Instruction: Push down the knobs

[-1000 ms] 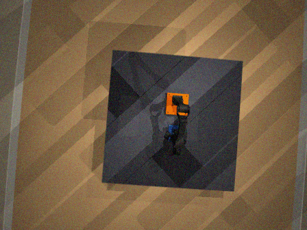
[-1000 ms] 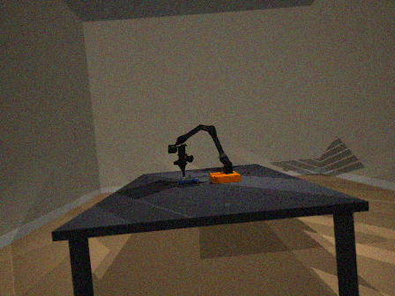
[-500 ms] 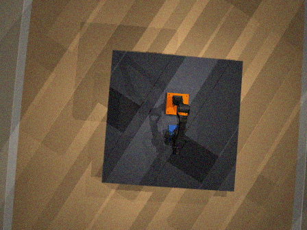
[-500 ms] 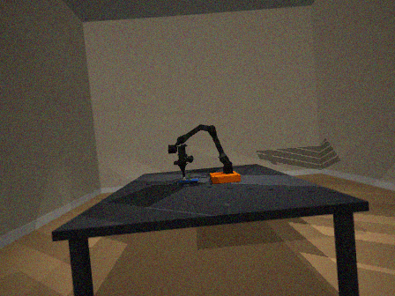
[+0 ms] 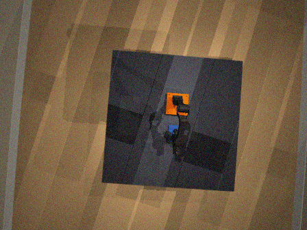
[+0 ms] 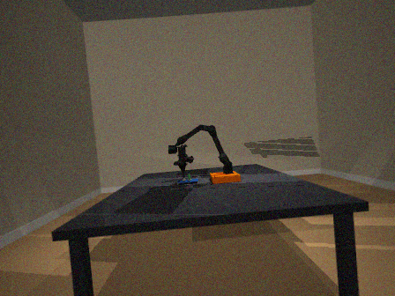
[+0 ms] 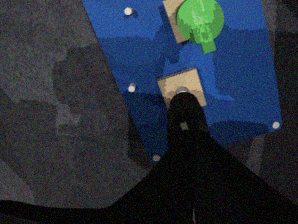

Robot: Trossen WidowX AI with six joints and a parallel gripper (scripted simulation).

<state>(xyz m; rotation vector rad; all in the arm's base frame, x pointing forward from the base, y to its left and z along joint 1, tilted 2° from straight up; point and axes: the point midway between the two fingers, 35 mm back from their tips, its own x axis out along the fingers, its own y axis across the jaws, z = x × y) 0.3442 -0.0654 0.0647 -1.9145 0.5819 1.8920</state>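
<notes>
The green knob lies 4 cm behind my gripper tip, 3 cm below it and 2 cm to the left of it.
</notes>
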